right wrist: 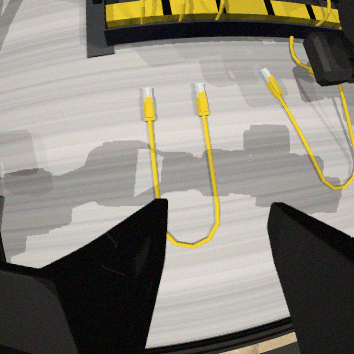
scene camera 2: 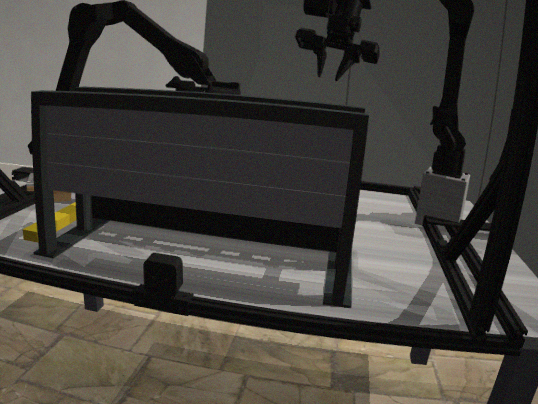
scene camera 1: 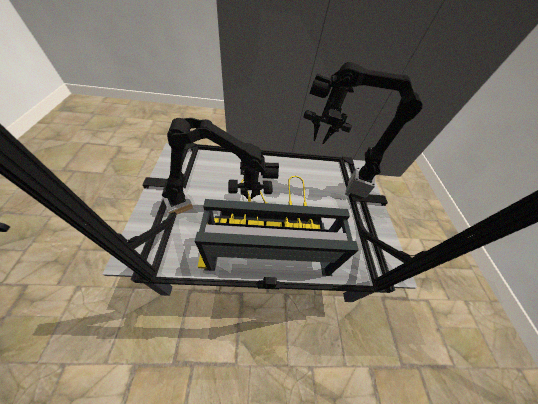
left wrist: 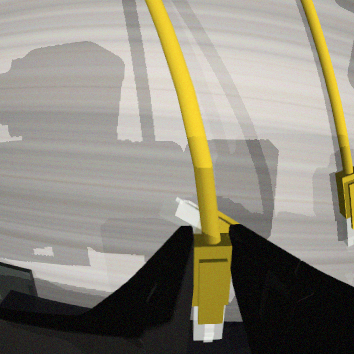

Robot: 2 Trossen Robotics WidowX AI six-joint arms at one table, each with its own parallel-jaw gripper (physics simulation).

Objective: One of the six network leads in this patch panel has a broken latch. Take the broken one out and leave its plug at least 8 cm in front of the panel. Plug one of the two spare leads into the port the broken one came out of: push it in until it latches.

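Frame: origin at the left arm's base, x ahead, y left, z up, level; centimetres.
Where they show: left gripper, between the fingertips: [scene camera 1: 249, 198] [left wrist: 209, 236]; right gripper, between the fingertips: [right wrist: 219, 212] [scene camera 2: 327, 78] [scene camera 1: 318, 142]; left arm's base, origin of its link: [scene camera 1: 176, 198]; right arm's base, origin of its link: [scene camera 2: 447, 173] [scene camera 1: 365, 176].
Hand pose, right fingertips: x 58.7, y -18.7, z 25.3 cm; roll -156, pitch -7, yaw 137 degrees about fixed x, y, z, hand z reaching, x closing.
Things, the pixels of their top centre, and the offset from my right fingertips. "spot": a spot on its surface instead.
- spare lead's yellow plug, centre of its top: [left wrist: 210, 308] dz -22.9, dx -31.1, dy +1.3 cm
- loose plug's clear tip, a spot on its surface: [left wrist: 188, 212] spot: dz -25.9, dx -30.7, dy +3.8 cm
- spare lead, a spot on its surface: [right wrist: 192, 245] [scene camera 1: 296, 176] spot: dz -29.1, dx +1.9, dy +8.1 cm
- panel's dark rack frame, a spot on its surface: [scene camera 2: 200, 107] spot: dz -4.5, dx -36.2, dy -30.9 cm
My left gripper [scene camera 1: 253, 196] [left wrist: 209, 236] is shut on a spare lead's yellow plug [left wrist: 212, 280], clear tip pointing down in the left wrist view. The lead's other plug [right wrist: 272, 86] lies on the table. Behind the held plug, a loose plug's clear tip [left wrist: 188, 212] shows, the rest largely hidden; its latch cannot be made out. My right gripper [scene camera 1: 320, 141] [scene camera 2: 328, 78] [right wrist: 219, 212] is open and empty, high above the table. The other spare lead [scene camera 1: 296, 176] [right wrist: 192, 245] lies in a U, both plugs towards the patch panel [right wrist: 192, 10]. The ports are not readable.
The panel's dark rack frame [scene camera 1: 275, 244] [scene camera 2: 200, 107] stands on the table, close to the left gripper in scene camera 1. Yellow leads loop along the panel front. A yellow block [scene camera 1: 201, 261] [scene camera 2: 50, 226] lies by the rack's left leg. Black rails edge the table.
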